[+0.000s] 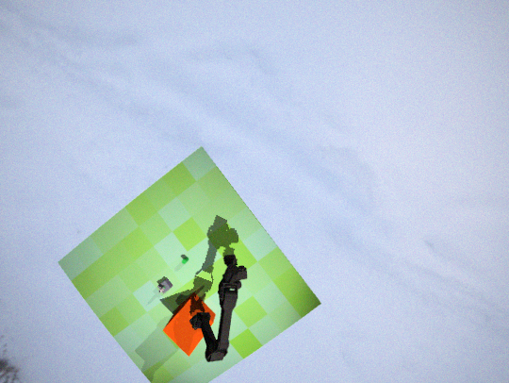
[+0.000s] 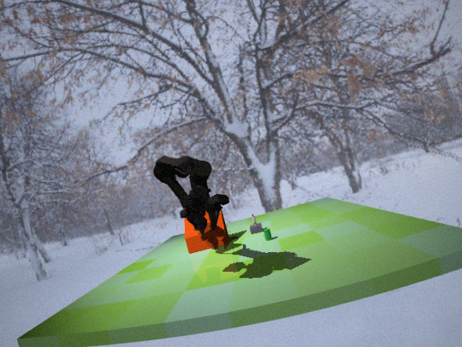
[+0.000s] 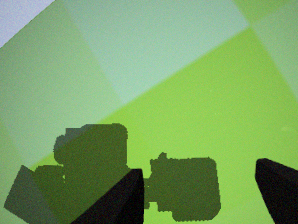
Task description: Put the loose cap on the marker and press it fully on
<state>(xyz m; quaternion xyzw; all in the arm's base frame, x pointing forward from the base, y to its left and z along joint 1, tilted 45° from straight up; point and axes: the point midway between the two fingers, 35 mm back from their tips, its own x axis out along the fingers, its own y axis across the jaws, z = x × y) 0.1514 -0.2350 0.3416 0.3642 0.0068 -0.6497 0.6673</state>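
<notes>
Now: gripper tip 30 cm to the right of the green cap, 17 cm short of it and 13 cm above it. The rest, counted from my gripper tip: grey holder block (52 cm to the left, 13 cm below, 11 cm ahead).
</notes>
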